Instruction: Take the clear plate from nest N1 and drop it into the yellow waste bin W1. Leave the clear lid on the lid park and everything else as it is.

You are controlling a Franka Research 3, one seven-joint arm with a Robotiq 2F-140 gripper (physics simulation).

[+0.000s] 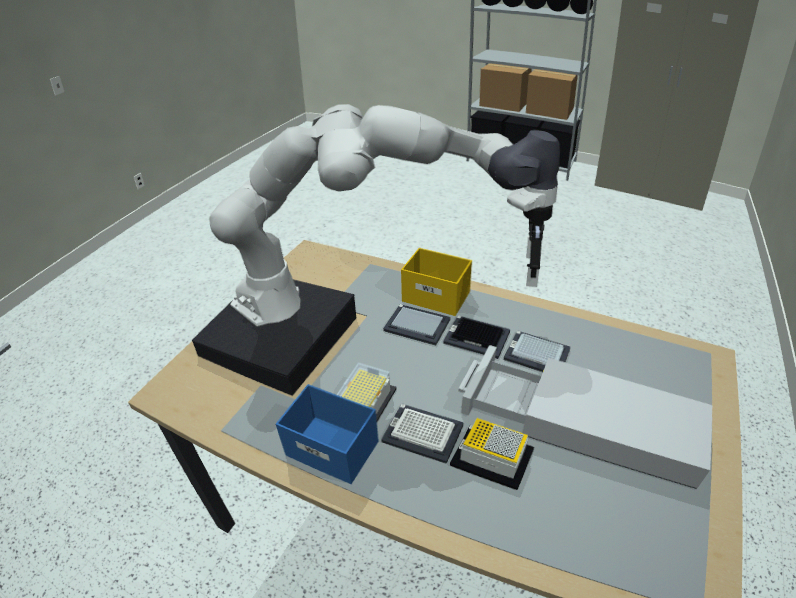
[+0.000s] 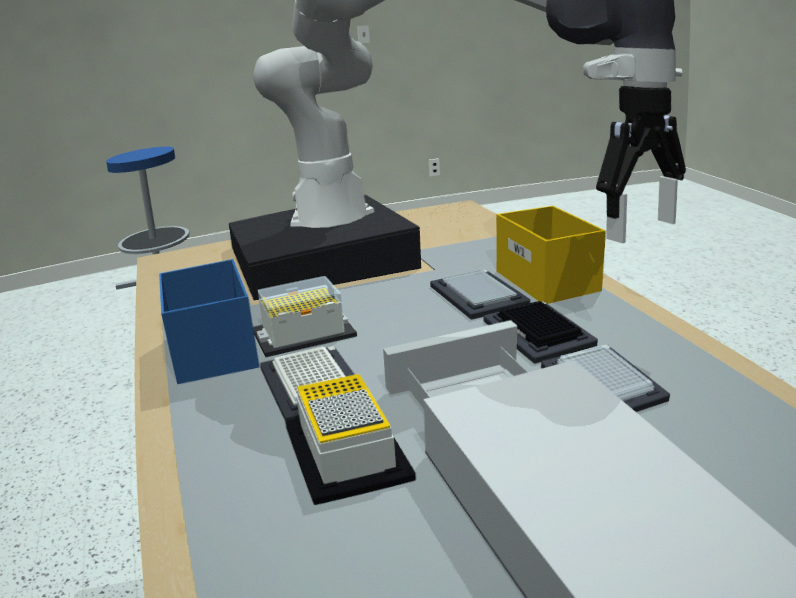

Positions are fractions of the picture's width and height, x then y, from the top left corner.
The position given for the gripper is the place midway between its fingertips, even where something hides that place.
gripper: image 1 0.67, 0.45; image 2 0.81, 0.39
grey device: image 1 0.82, 0.72; image 2 0.71, 0.81
black plate: image 1 0.59, 0.55; image 2 0.68, 0.54
white plate: image 1 0.54, 0.72; image 2 0.40, 0.61
